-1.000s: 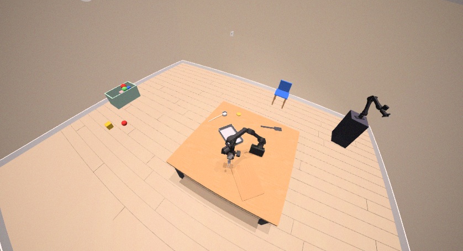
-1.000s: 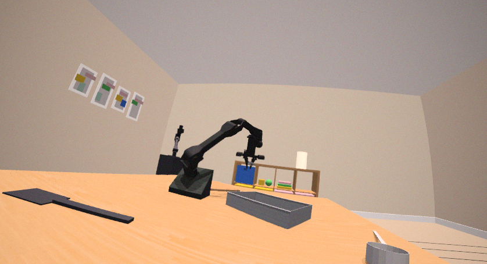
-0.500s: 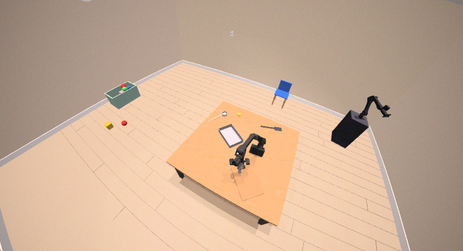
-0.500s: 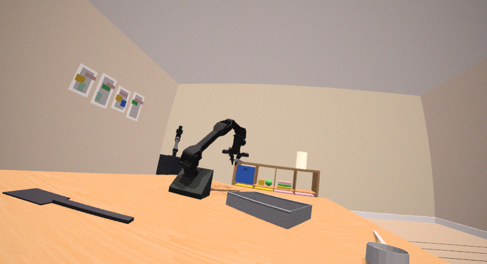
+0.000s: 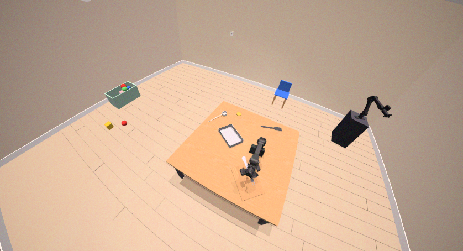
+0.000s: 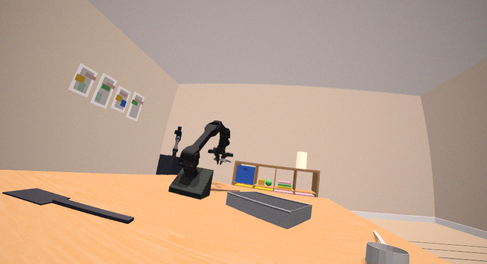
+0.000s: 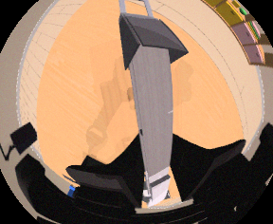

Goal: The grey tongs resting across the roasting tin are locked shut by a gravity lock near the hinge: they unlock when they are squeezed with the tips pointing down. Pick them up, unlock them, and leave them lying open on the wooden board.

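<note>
The wooden board is 20 mm behind my gripper tip and 150 mm below it. From my gripper tip the other things lie so: yellow thing 600 mm ahead, 810 mm to the right, 150 mm below; then grey roasting tin 450 mm ahead, 370 mm to the right, 130 mm below; then dark spatula 60 mm ahead, 880 mm to the right, 160 mm below.
</note>
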